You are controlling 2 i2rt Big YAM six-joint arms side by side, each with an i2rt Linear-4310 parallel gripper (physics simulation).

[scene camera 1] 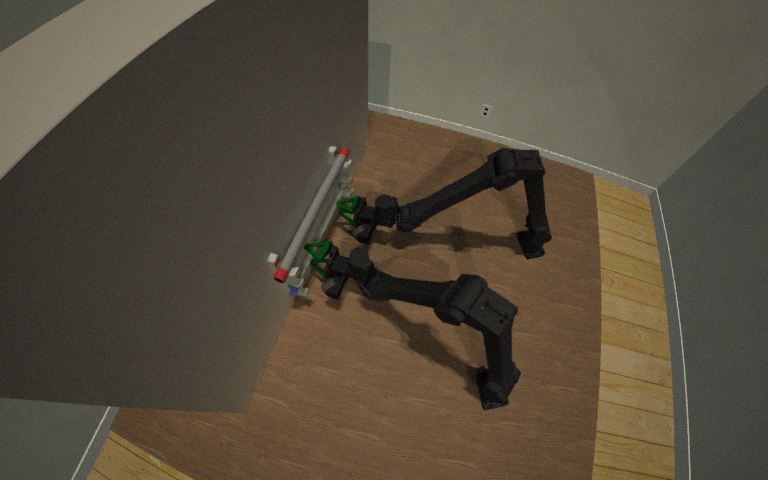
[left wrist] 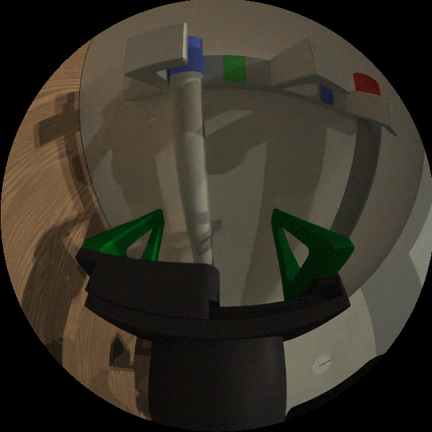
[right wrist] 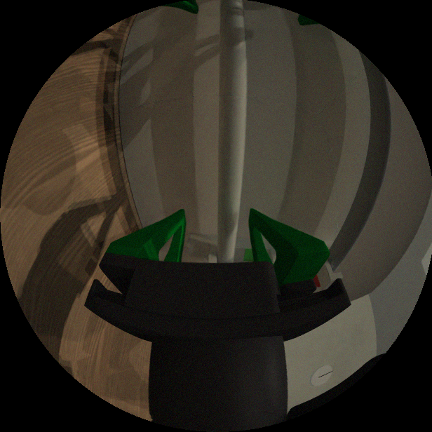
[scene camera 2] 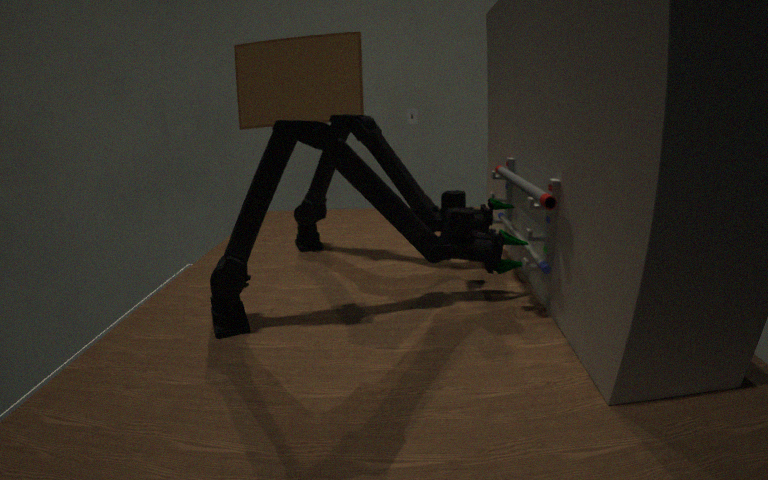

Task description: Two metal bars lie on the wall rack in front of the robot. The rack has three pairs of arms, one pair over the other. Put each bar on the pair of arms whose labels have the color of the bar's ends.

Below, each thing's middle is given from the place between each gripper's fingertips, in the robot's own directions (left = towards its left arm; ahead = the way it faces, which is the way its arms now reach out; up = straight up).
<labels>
Right now my right hand is 160 mm below the red-ended grey bar (scene camera 1: 290,256) and 120 mm to the right of it.
Right now my left hand is 14 cm below the red-ended grey bar and 9 cm to the left of it.
</labels>
